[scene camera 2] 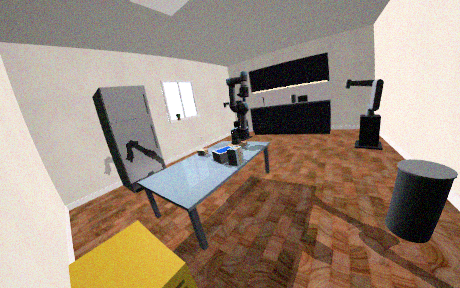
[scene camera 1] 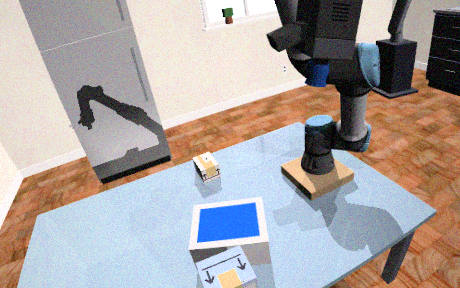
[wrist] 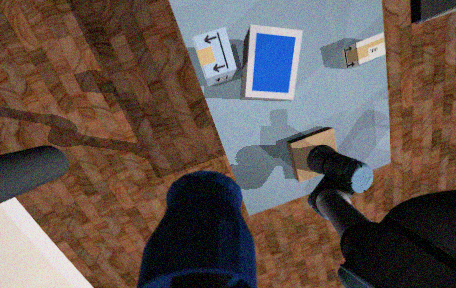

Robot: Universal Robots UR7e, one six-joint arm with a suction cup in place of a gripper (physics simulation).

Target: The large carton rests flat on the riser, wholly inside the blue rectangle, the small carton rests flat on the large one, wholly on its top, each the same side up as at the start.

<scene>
My suction cup (wrist: 203, 230) holds nothing. The table carries a large carton (wrist: 213, 48) and a small carton (wrist: 373, 47).
</scene>
